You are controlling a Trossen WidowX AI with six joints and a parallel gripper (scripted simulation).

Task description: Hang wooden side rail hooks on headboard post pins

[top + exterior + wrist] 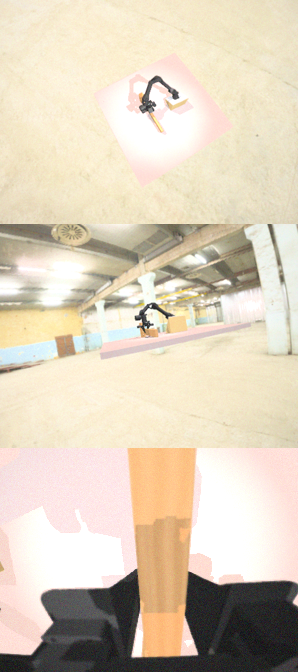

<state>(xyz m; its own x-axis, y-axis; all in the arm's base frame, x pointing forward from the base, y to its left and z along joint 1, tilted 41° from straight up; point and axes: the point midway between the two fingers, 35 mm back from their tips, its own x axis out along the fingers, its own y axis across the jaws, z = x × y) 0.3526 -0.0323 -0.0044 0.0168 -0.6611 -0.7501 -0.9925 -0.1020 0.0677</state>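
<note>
My gripper tip is 20 mm short of the headboard post, 150 mm to the left of it and 40 mm below it.
</note>
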